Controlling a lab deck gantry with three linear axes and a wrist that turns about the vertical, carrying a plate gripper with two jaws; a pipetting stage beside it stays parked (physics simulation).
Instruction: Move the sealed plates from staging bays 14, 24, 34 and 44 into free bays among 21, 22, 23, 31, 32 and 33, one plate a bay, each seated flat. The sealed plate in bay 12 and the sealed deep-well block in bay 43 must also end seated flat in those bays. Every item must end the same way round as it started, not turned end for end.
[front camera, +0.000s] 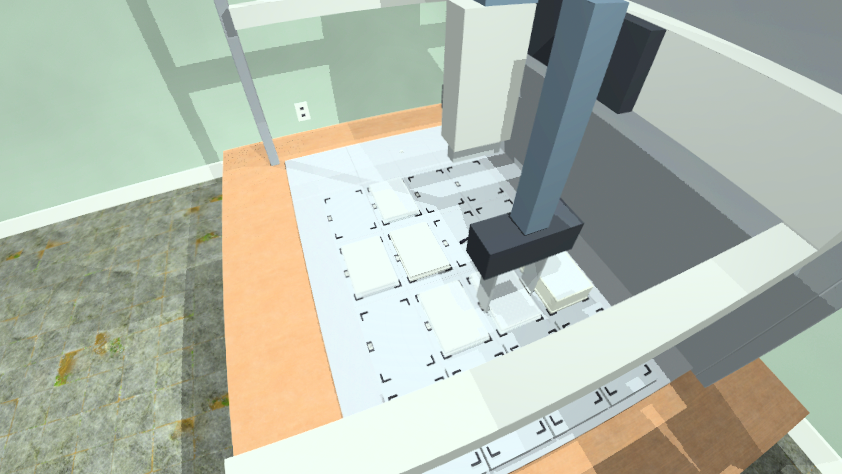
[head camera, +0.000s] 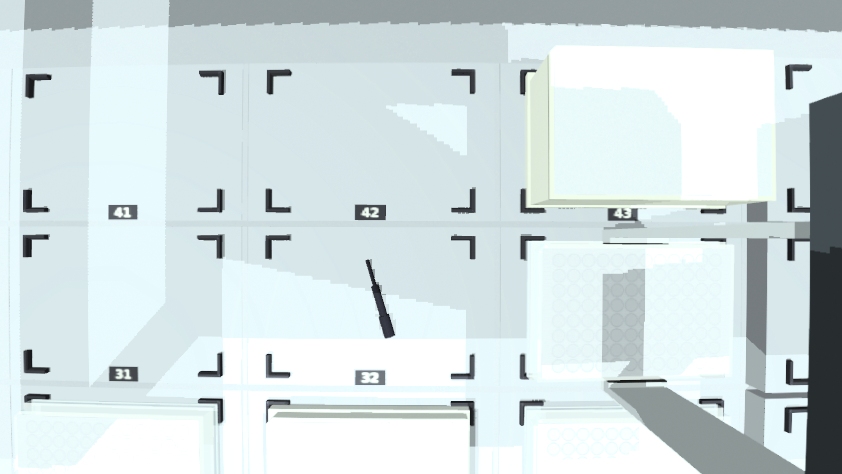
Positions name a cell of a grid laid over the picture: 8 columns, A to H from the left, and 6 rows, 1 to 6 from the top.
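Note:
The gripper (head camera: F4) is visible, and the front camera view shows the gripper (front camera: E4) too. Also visible: a sealed plate (front camera: D4) and a sealed plate (head camera: F4).

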